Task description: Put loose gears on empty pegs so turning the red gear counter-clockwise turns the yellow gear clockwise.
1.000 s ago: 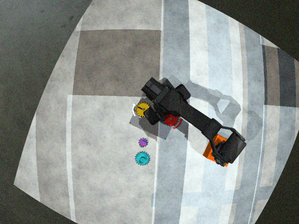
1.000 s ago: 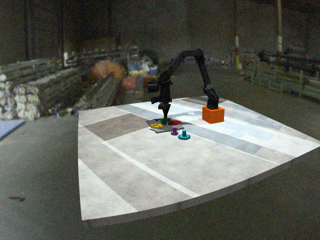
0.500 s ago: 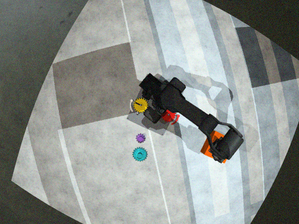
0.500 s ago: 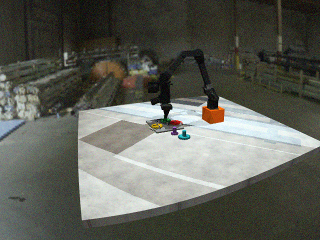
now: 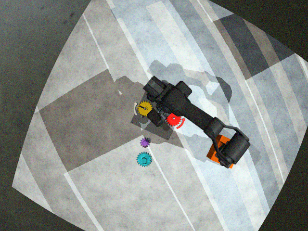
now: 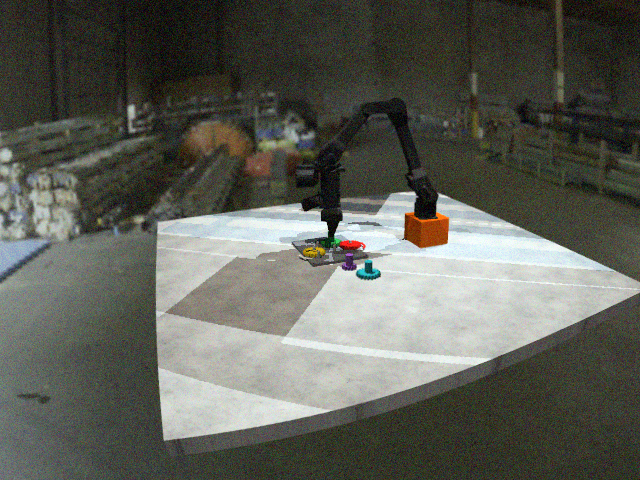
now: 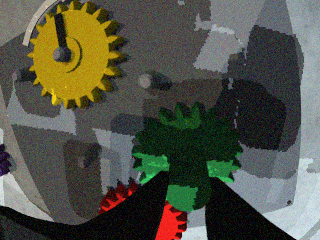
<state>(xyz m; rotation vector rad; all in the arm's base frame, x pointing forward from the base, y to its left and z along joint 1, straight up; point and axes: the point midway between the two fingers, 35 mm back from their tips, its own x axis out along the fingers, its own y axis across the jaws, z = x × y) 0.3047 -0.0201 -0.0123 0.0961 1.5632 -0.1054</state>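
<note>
Right now the green gear is 1 cm below my gripper tip. Round my gripper tip: red arrow (9 cm behind, 3 cm to the left, 3 cm below); then red gear (5 cm behind, 3 cm to the left, 2 cm below); then yellow gear (7 cm to the left, 6 cm ahead, 2 cm below).
</note>
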